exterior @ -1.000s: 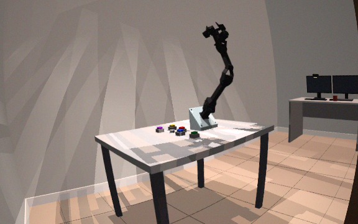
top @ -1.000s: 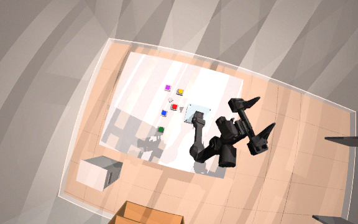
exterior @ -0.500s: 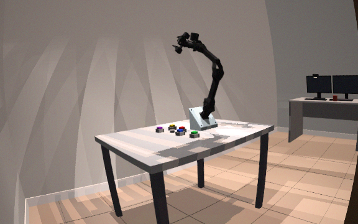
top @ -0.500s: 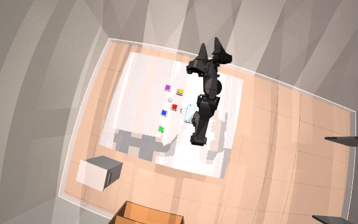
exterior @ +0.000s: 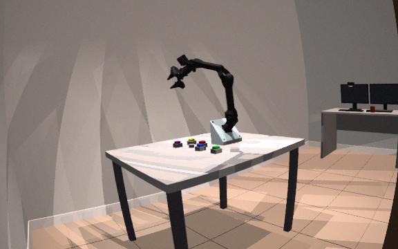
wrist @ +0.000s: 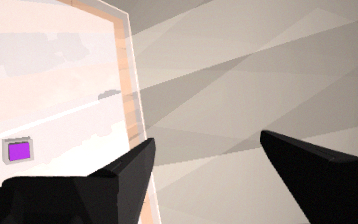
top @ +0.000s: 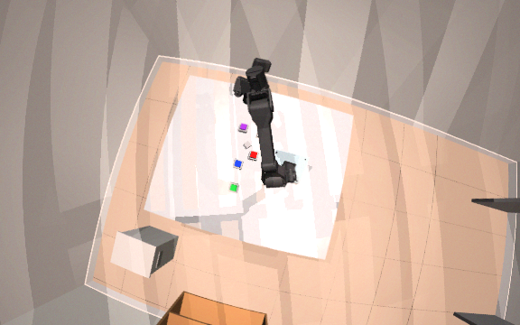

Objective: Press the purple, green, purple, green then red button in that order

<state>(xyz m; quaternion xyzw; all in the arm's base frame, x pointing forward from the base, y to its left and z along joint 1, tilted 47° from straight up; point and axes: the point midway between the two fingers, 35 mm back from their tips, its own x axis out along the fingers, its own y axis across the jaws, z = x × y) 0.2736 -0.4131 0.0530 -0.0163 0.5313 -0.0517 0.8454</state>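
Right now the purple button is 40 cm below my gripper tip, 10 cm to the left of it and 2 cm ahead of it. The rest, counted from my gripper tip: red button 40 cm below, 24 cm to the left, 8 cm behind; small grey block 42 cm below, 19 cm to the left, 3 cm behind; yellow button 40 cm below, 11 cm to the left, 9 cm behind.
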